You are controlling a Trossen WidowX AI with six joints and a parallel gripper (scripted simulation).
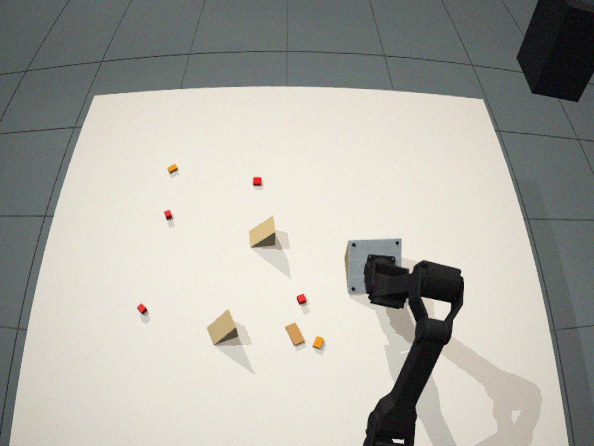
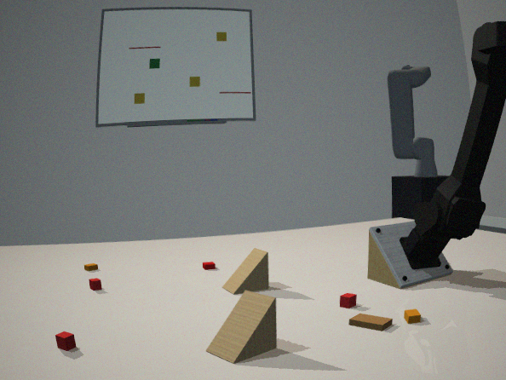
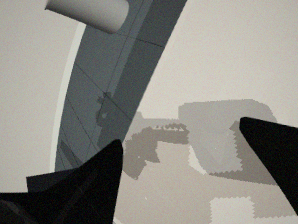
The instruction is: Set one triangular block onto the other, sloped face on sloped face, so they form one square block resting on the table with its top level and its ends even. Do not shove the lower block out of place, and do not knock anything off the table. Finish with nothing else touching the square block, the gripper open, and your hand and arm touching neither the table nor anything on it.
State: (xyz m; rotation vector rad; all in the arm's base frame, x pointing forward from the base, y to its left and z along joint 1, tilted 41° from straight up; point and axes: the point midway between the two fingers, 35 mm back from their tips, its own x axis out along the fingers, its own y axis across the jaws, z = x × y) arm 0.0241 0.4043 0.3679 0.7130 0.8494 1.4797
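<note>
My gripper tip is now 420 mm to the left of the tan triangular block, 300 mm short of it and 20 mm above it. From my gripper tip the other things lie so: flat brown brick: 420 mm to the right, 160 mm ahead, 30 mm below.
</note>
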